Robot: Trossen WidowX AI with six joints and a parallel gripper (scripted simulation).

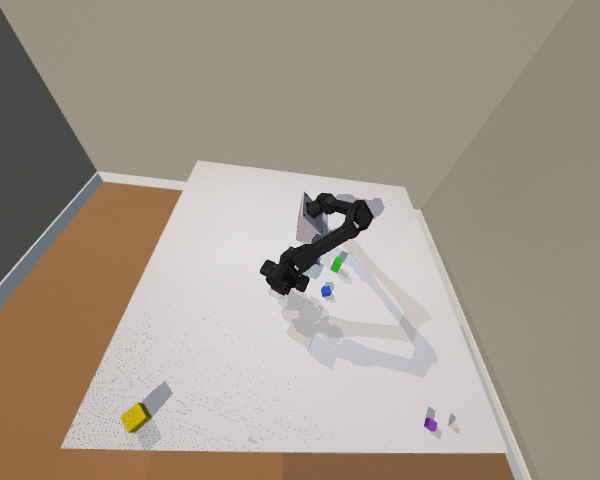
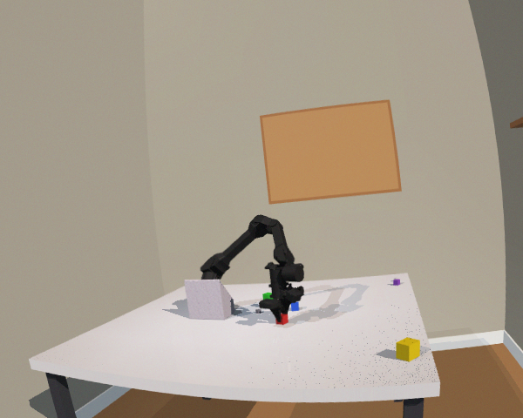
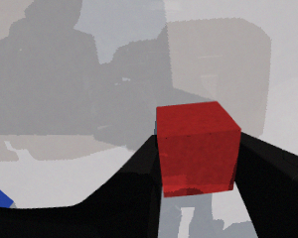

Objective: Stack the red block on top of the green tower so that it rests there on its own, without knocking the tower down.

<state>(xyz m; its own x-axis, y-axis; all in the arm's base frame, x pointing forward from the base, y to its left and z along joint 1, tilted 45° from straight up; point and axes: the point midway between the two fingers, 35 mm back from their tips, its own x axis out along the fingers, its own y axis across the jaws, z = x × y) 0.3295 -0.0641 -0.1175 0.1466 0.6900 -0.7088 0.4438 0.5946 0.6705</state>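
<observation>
The grey cube lies 16 cm to the left of my gripper tip and 12 cm behind it. Also, from my gripper tip: yellow block 42 cm to the right, 41 cm ahead, 1 cm above; then blue block 18 cm to the left, 3 cm ahead; then red block 1 cm above.
</observation>
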